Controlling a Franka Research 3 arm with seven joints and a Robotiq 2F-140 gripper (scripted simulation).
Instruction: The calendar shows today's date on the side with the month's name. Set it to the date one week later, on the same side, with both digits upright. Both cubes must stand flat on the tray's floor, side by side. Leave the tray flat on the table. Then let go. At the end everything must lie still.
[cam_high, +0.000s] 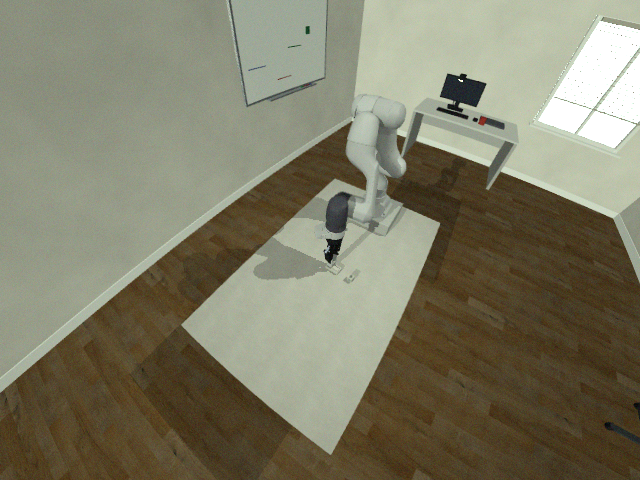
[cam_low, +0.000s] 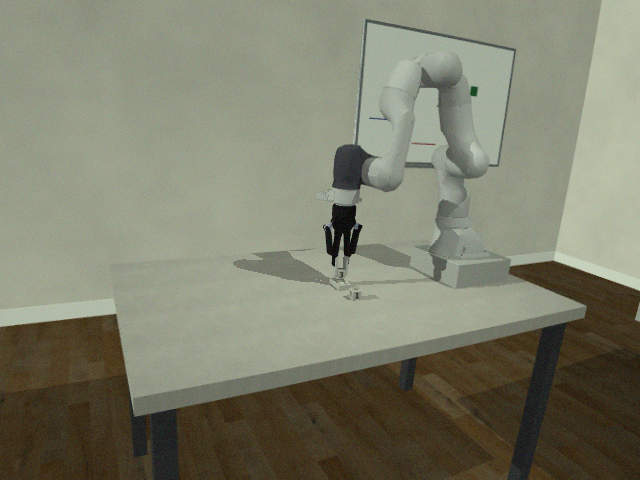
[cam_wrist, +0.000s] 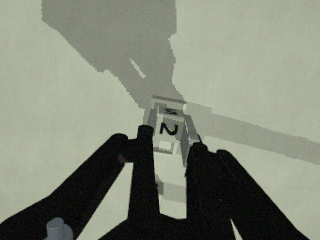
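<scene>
Now: the white tray 6 cm below my hand and 2 cm to the left of it. Also, from my hand: date cube (12 cm to the left, 5 cm below, 1 cm behind).
</scene>
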